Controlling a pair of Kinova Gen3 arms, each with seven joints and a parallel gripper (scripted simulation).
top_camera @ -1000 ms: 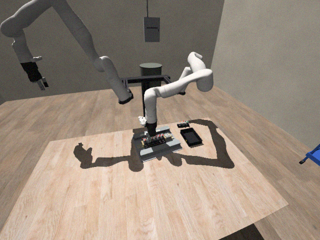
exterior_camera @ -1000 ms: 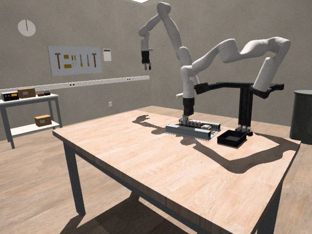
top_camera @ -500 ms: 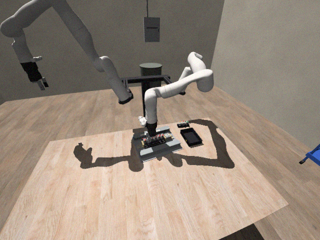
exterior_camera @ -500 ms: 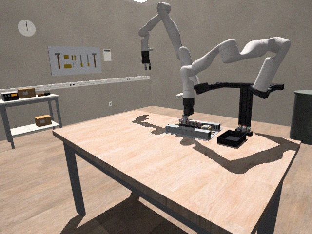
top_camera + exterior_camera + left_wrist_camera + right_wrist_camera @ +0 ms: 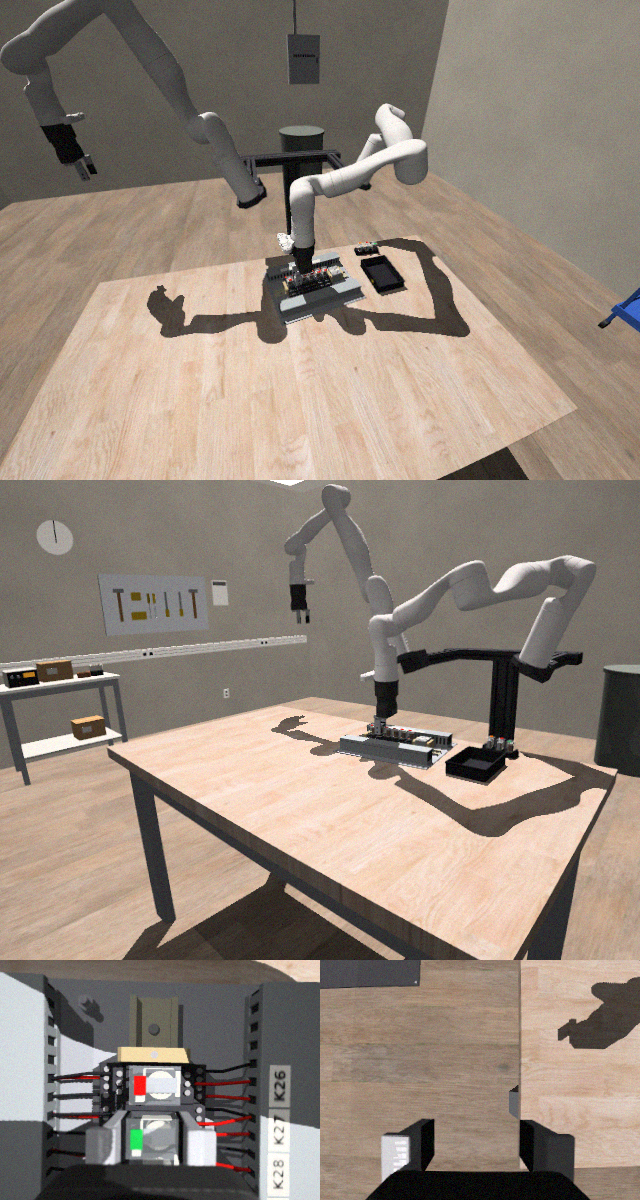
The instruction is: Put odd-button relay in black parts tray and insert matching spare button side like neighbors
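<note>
Right now the relay panel is 60 mm to the left of my left hand and 40 mm below it. The rest, counted from my left hand: black parts tray (40 mm ahead, 340 mm to the left, 40 mm below); then spare rack (110 mm behind, 360 mm to the left, 50 mm below).
</note>
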